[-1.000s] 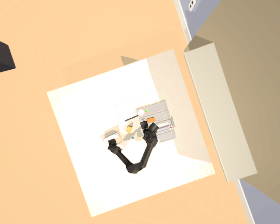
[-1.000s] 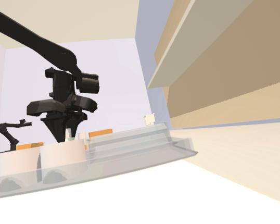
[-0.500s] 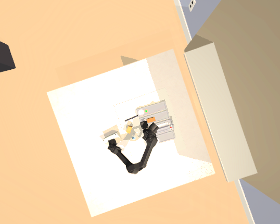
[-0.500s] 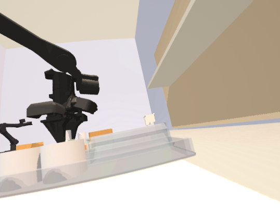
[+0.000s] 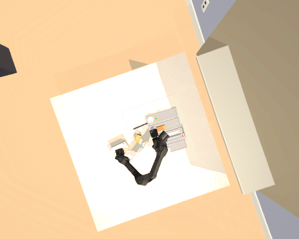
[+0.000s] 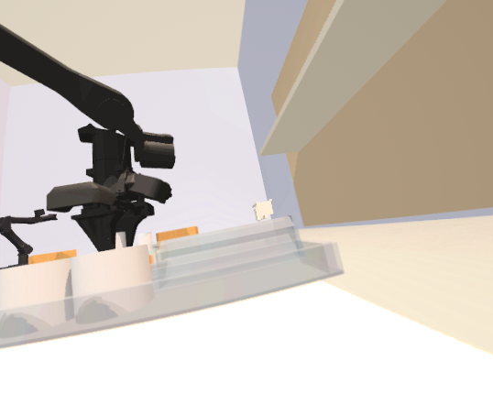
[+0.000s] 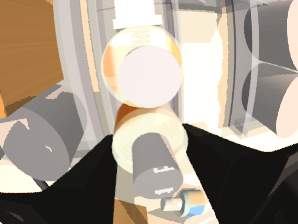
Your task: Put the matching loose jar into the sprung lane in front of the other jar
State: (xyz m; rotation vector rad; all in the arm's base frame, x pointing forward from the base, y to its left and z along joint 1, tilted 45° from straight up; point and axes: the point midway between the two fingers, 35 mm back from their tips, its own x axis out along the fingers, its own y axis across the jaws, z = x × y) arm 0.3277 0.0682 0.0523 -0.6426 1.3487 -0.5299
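My gripper tip is now 150 mm past the orange box and 50 mm to the right of it. The rest, counted from my gripper tip: thin black rod: 100 mm behind, 140 mm to the left, 30 mm below.
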